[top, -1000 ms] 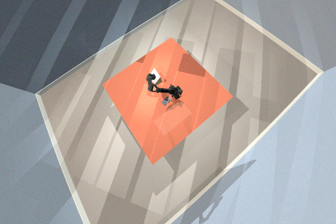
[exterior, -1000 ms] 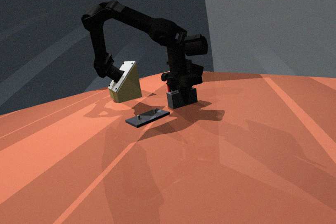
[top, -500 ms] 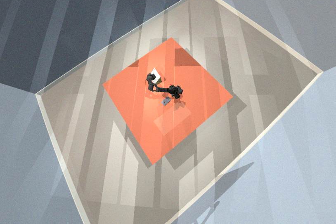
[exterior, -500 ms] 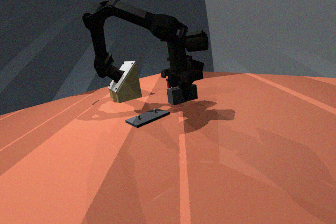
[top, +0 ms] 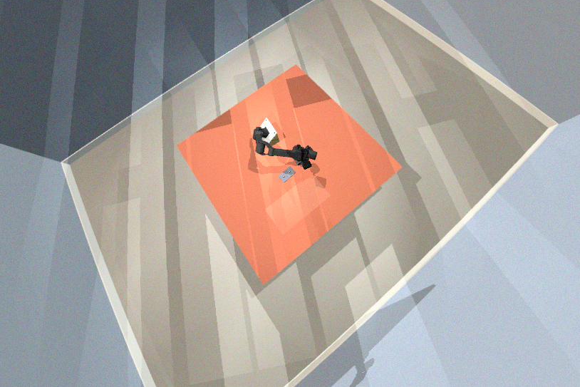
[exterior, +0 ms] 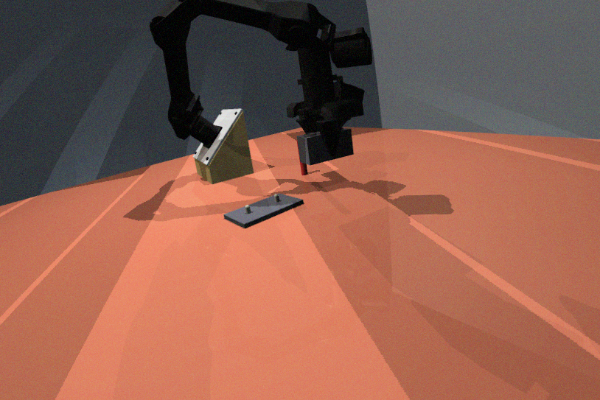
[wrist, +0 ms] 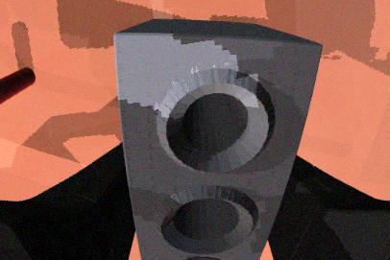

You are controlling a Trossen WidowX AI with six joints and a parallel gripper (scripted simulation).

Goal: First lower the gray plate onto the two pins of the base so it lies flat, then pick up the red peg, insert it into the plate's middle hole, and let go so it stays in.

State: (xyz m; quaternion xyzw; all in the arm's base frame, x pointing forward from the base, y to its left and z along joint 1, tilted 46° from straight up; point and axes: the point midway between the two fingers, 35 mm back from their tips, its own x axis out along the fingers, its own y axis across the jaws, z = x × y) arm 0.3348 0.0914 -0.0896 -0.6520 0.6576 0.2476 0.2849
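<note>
Now: gripper tip 150 mm to the left of the dark base, 60 mm above it and 20 mm short of it. Round my gripper tip: red peg 120 mm behind, 20 mm below, 10 mm to the left; then gray plate 30 mm above.
</note>
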